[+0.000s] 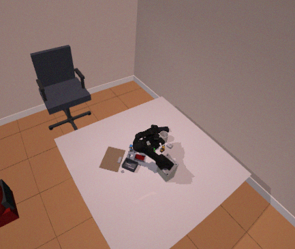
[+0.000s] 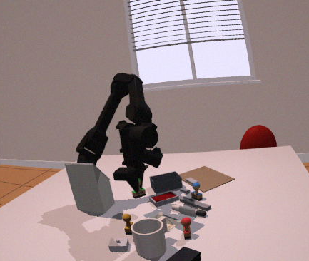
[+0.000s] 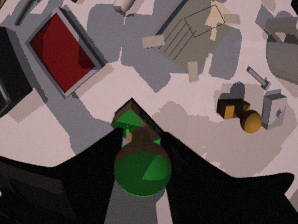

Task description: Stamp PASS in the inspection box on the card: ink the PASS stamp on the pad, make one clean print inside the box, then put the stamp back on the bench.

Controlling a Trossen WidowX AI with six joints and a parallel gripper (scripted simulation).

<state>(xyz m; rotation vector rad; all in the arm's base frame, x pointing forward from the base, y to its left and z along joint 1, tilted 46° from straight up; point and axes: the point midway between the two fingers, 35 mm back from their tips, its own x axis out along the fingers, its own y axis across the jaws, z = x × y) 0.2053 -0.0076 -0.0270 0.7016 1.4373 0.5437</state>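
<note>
Now: gripper tip 50 mm short of the red ink pad, 90 mm to the right of it and 80 mm above it. From my gripper tip the other things lie so: card: 90 mm ahead, 60 mm to the right, 90 mm below; then green-knobbed stamp: right at my gripper tip; then orange-knobbed stamp: 10 mm behind, 120 mm to the right, 70 mm below.
</note>
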